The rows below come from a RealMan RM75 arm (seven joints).
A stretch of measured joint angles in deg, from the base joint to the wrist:
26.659, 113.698, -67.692, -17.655, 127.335, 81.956, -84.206
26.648, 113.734, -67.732, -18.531, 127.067, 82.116, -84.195
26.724, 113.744, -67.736, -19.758, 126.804, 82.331, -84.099
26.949, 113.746, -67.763, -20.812, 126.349, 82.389, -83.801
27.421, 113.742, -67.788, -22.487, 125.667, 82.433, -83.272
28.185, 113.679, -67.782, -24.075, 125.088, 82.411, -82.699
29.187, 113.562, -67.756, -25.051, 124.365, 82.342, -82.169
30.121, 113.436, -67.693, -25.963, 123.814, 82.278, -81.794
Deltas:
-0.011, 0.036, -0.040, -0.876, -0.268, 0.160, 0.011
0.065, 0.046, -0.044, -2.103, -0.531, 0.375, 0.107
0.290, 0.048, -0.071, -3.157, -0.986, 0.433, 0.405
0.762, 0.044, -0.096, -4.832, -1.668, 0.477, 0.934
1.526, -0.019, -0.090, -6.420, -2.247, 0.455, 1.507
2.528, -0.136, -0.064, -7.396, -2.970, 0.386, 2.037
3.462, -0.262, -0.001, -8.308, -3.521, 0.322, 2.412

